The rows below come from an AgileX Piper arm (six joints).
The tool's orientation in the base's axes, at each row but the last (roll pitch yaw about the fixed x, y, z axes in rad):
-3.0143 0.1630 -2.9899
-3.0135 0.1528 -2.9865
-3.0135 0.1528 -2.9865
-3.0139 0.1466 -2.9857
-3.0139 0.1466 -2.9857
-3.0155 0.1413 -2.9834
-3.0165 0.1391 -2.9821
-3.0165 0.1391 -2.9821
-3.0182 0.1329 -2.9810
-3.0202 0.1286 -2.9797
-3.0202 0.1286 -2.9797
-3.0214 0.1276 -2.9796
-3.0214 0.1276 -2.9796
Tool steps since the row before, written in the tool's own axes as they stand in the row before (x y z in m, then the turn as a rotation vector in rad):
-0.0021 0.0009 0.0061 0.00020 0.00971 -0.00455
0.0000 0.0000 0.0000 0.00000 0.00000 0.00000
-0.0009 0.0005 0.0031 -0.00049 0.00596 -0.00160
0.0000 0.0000 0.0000 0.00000 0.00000 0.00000
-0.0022 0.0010 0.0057 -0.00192 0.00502 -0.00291
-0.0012 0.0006 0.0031 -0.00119 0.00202 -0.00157
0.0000 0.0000 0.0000 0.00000 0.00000 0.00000
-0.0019 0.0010 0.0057 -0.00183 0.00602 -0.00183
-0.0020 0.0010 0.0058 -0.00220 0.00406 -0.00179
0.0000 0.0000 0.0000 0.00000 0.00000 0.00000
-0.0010 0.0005 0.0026 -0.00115 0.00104 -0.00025
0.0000 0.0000 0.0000 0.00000 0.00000 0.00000
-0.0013 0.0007 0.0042 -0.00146 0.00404 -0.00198
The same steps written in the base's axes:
0.0030 0.0006 -0.0057 -0.00226 0.00998 0.00320
0.0000 0.0000 0.0000 0.00000 0.00000 0.00000
0.0013 0.0003 -0.0030 -0.00059 0.00610 0.00089
0.0000 0.0000 0.0000 0.00000 0.00000 0.00000
0.0029 0.0007 -0.0054 0.00072 0.00553 0.00250
0.0016 0.0005 -0.0030 0.00064 0.00233 0.00146
0.0000 0.0000 0.0000 0.00000 0.00000 0.00000
0.0026 0.0007 -0.0055 0.00066 0.00639 0.00131
0.0027 0.0007 -0.0056 0.00131 0.00452 0.00156
0.0000 0.0000 0.0000 0.00000 0.00000 0.00000
0.0013 0.0004 -0.0025 0.00094 0.00123 0.00027
0.0000 0.0000 0.0000 0.00000 0.00000 0.00000
0.0018 0.0005 -0.0041 0.00056 0.00440 0.00166

